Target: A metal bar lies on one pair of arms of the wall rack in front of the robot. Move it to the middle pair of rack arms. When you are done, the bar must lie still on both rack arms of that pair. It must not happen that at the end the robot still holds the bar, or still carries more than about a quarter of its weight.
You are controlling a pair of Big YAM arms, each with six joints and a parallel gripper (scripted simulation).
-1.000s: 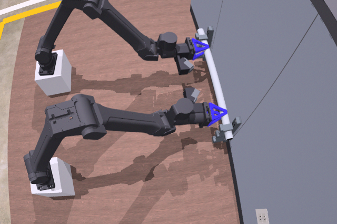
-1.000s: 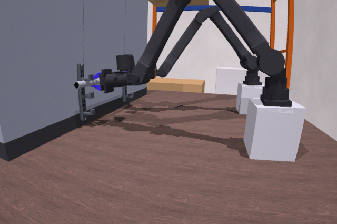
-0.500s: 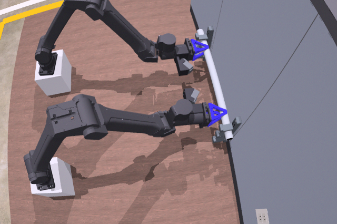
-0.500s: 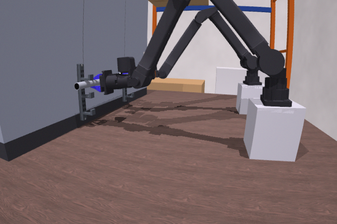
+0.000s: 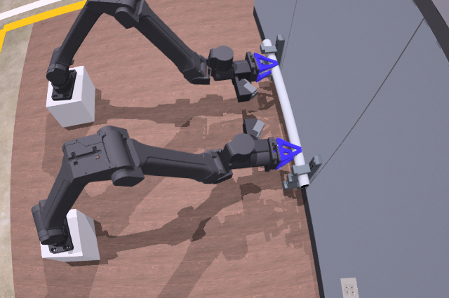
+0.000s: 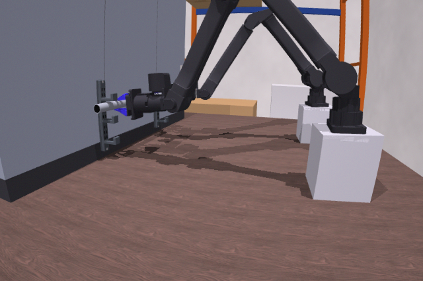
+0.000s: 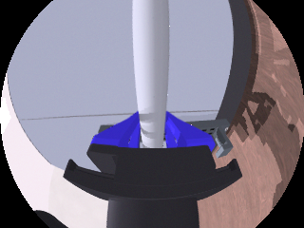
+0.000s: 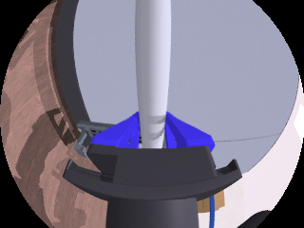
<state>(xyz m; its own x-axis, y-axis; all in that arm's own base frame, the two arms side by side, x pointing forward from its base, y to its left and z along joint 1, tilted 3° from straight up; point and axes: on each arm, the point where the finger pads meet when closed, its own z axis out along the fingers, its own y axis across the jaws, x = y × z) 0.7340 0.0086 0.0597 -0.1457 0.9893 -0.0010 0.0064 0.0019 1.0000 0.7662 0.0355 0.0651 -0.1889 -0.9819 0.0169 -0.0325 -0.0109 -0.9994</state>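
My right hand is 1 cm past the metal bar and 15 cm to the right of it. Round my right hand: grey wall panel (18 cm ahead, 12 cm to the left, 26 cm above).
Right now my left hand is 15 cm to the left of the metal bar. The rest, counted from my left hand: grey wall panel 26 cm above, 19 cm ahead, 17 cm to the right.
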